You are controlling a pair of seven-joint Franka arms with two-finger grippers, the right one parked.
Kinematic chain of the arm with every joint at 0, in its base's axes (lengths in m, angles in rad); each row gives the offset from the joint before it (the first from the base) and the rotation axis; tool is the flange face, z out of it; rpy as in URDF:
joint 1: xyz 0 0 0.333 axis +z
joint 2: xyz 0 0 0 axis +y
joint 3: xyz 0 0 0.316 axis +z
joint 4: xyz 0.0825 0 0 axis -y
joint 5: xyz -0.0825 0 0.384 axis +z
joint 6: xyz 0 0 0 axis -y
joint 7: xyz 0.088 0 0 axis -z
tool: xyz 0 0 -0.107 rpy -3.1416 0 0
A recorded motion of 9 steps. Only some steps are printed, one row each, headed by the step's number.
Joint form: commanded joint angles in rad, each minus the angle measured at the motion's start. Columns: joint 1, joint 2, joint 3, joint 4, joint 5, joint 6, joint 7.
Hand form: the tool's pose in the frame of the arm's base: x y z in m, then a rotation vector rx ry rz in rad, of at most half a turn. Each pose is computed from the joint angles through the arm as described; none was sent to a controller.
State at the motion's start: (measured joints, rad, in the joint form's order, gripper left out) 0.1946 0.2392 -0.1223 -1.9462 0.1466 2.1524 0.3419
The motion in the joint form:
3: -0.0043 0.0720 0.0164 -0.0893 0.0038 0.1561 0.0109
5: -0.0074 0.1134 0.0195 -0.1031 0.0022 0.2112 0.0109
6: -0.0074 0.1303 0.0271 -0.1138 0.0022 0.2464 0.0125
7: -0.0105 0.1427 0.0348 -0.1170 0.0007 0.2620 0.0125
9: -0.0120 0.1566 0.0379 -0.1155 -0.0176 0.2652 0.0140
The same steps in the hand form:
3: 0.5887 0.0544 0.2893 -3.0214 0.5610 0.0782
5: 0.5880 0.0529 0.2638 -3.0301 0.5681 0.0748
6: 0.5866 0.0562 0.2524 -3.0321 0.5636 0.0633
7: 0.5859 0.0584 0.2450 -3.0343 0.5576 0.0636
9: 0.5854 0.0590 0.2377 -3.0521 0.5398 0.0739

